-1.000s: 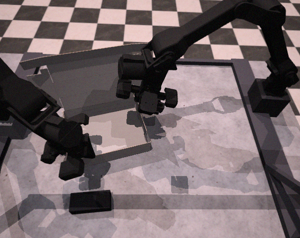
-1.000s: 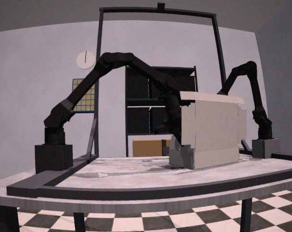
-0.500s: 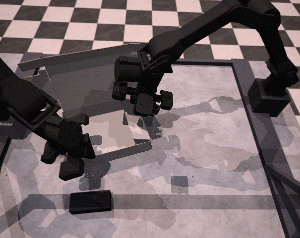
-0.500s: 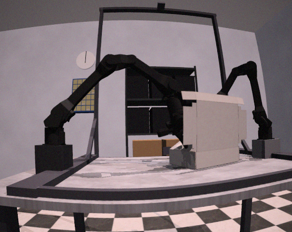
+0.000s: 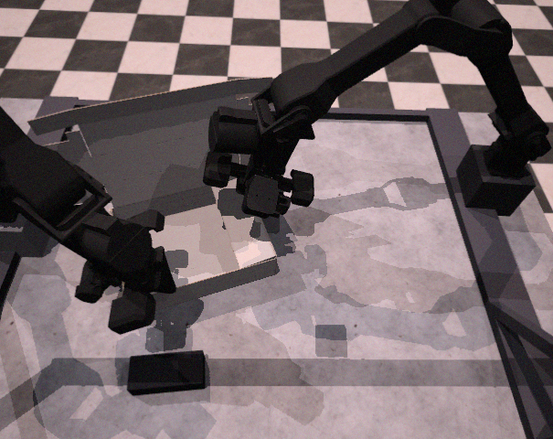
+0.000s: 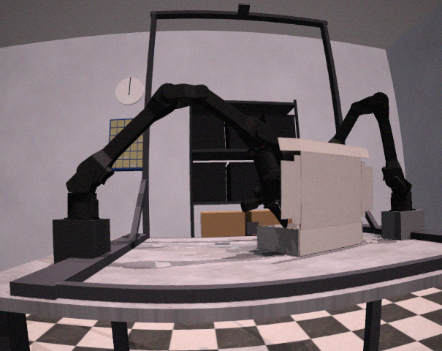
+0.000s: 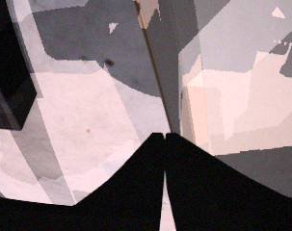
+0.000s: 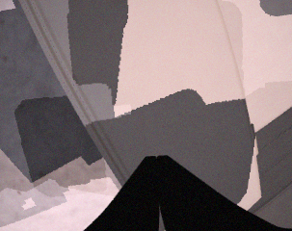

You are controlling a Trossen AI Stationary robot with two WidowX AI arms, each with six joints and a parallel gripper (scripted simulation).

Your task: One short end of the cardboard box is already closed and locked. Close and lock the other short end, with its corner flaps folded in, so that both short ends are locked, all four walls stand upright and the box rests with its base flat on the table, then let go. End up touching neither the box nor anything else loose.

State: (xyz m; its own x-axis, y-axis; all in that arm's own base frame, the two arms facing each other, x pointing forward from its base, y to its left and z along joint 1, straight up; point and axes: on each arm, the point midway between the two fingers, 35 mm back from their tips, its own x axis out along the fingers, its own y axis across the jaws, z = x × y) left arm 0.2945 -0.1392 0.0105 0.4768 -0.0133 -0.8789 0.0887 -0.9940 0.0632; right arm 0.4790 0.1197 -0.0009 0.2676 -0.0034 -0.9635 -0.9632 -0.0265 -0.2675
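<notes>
My left gripper is now 120 mm past the black block and 80 mm above it.
</notes>
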